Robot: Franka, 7 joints.
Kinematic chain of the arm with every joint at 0, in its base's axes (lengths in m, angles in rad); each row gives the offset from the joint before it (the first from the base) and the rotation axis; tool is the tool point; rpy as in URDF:
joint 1: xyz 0 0 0.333 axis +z
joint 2: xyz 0 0 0 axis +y
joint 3: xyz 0 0 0.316 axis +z
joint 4: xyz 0.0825 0 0 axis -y
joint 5: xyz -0.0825 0 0.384 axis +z
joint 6: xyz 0 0 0 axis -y
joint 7: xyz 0.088 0 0 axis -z
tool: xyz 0 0 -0.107 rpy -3.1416 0 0
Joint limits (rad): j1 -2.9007..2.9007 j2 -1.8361..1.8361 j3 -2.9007..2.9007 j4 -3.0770..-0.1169 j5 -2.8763..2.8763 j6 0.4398..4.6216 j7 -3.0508..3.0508
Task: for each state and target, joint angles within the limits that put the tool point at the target. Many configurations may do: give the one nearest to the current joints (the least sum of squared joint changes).
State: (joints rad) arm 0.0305 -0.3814 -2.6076 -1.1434 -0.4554 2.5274 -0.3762
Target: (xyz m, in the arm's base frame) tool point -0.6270 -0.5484 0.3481
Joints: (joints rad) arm 0.4302 -1.0641 -2.5974 -0.9389 -0.4416 2.6053 -0.3762
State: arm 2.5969 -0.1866 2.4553 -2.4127 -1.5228 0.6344 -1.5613
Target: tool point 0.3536 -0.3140 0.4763
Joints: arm 2.9007 -0.2351 2.9007 -2.1009 -1.7091 0.4595 -1.5613
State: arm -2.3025 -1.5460 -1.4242 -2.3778 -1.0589 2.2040 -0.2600
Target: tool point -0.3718 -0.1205 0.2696
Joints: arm -1.5598 -1.6046 -1.6658 -2.6647 -1.0632 2.1892 -0.2600
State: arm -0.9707 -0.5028 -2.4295 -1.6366 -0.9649 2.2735 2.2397
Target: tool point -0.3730 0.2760 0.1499
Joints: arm -1.1341 -0.4493 -2.5959 -2.2989 -0.9069 2.0500 2.2397
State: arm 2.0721 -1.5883 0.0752 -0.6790 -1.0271 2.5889 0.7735
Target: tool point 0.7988 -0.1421 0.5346
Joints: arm 2.7960 -1.8265 -0.3239 -0.8458 -1.0269 2.4252 0.7735
